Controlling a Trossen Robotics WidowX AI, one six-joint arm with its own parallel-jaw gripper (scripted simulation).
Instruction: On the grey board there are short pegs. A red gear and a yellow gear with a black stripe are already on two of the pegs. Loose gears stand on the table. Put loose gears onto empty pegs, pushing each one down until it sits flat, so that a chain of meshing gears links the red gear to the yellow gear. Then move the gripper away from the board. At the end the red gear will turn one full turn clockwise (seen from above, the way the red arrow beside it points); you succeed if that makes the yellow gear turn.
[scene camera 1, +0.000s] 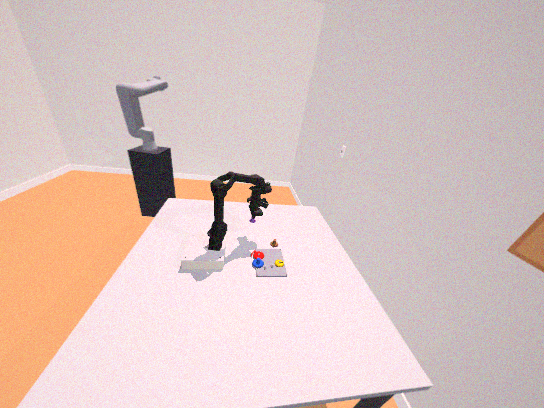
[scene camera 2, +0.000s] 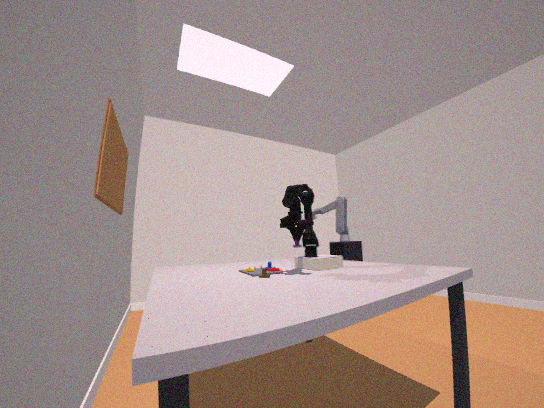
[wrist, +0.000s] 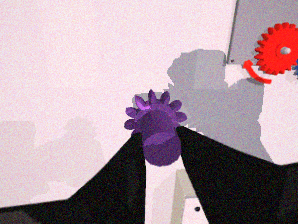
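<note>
A purple gear (wrist: 155, 119) is held by my gripper (wrist: 159, 137).
</note>
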